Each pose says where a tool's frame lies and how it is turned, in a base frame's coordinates. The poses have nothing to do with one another.
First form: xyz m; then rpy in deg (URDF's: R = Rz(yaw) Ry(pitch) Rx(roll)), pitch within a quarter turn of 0, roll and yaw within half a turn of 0.
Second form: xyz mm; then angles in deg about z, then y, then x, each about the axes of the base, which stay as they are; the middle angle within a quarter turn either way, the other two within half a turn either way. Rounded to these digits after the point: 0 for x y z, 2 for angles.
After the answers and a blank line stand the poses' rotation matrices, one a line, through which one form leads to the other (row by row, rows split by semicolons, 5 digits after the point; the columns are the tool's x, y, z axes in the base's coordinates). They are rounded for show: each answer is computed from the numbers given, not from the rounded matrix.
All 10 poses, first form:
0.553 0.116 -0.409 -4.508 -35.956 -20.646
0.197 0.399 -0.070 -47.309 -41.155 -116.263
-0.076 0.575 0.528 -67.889 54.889 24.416
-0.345 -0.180 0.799 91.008 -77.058 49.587
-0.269 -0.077 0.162 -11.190 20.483 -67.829
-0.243 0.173 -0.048 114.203 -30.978 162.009
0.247 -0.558 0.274 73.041 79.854 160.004
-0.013 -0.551 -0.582 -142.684 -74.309 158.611
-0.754 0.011 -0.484 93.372 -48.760 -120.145
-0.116 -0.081 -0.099 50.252 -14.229 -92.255
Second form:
553 116 -409 -27.52 -31.34 -19.13
197 399 -70 -130.22 58.94 -8.35
-76 575 528 58.23 -5.89 -77.43
-345 -180 799 76.79 50.57 90.36
-269 -77 162 -68.18 18.01 14.91
-243 173 -48 -144.90 4.65 -110.65
247 -558 274 99.54 3.28 -87.05
-13 -551 -582 134.82 -69.07 127.02
-754 11 -484 -135.43 -62.31 -94.79
-116 -81 -99 -93.38 -49.65 -16.81

0.75748 0.39469 -0.52004; -0.28541 0.91661 0.27994; 0.58716 -0.06362 0.80696
-0.33317 0.39401 0.85660; -0.67521 -0.73381 0.07492; 0.65810 -0.55342 0.51052
0.52372 -0.84569 -0.10258; 0.23775 0.02946 0.97088; -0.81804 -0.53286 0.21649
0.14519 -0.61833 0.77239; 0.17052 -0.75334 -0.63514; 0.97460 0.22393 -0.00394
0.35351 0.88283 0.30926; -0.86751 0.43309 -0.24466; -0.34993 -0.18179 0.91897
-0.81544 0.57314 0.08102; 0.26481 0.24492 0.93268; 0.51471 0.78200 -0.35149
-0.16554 -0.98454 0.05727; 0.06024 0.04787 0.99704; -0.98436 0.16850 0.05138
-0.25182 -0.25338 -0.93402; 0.09863 0.95337 -0.28522; 0.96273 -0.16395 -0.21509
-0.33105 0.32611 -0.88547; -0.57006 0.67867 0.46307; 0.75195 0.65807 -0.03877
-0.03814 0.64635 -0.76208; -0.96857 0.16368 0.18730; 0.24580 0.74528 0.61980

